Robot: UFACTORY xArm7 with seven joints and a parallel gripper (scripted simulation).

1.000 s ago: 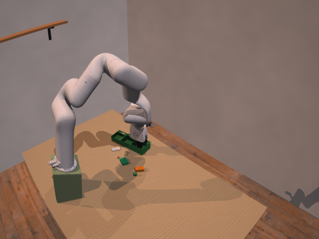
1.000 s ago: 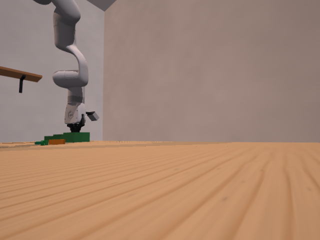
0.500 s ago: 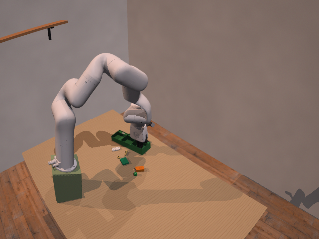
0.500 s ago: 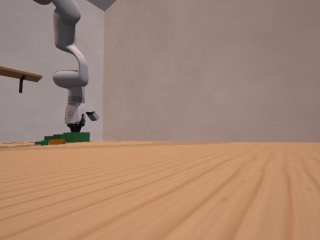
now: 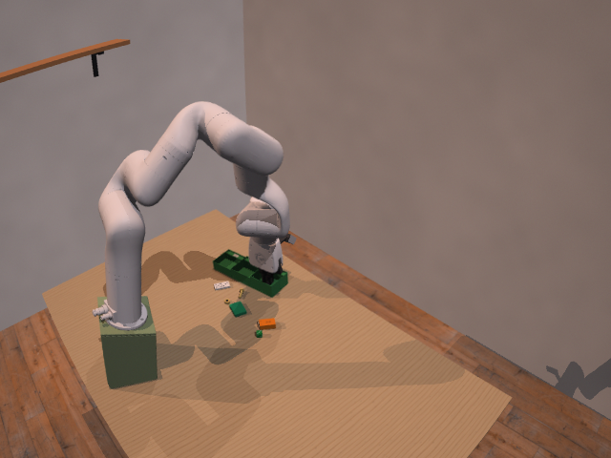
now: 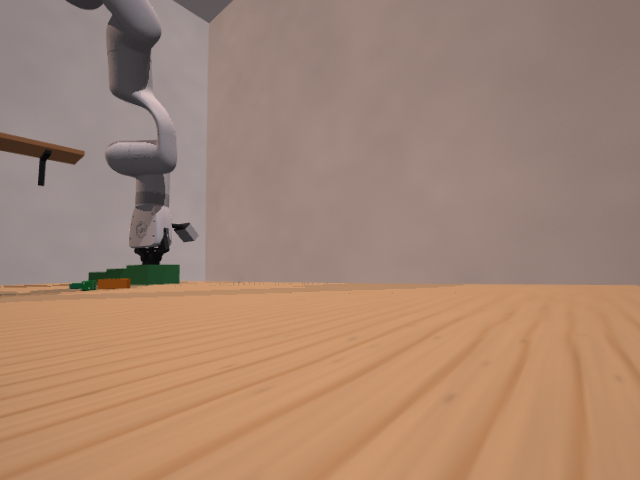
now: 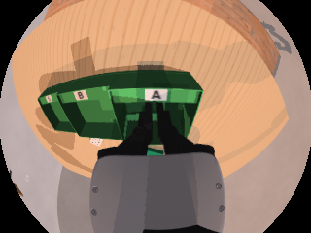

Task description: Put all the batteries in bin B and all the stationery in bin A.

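My gripper is now 8 cm to the right of the tray and 1 cm above it. From my hand the other things lie so: white flat thing 11 cm to the left, 10 cm behind, 3 cm below; orange block 14 cm behind, 12 cm to the right, 3 cm below; flat green block 14 cm behind, 3 cm below, 1 cm to the right.
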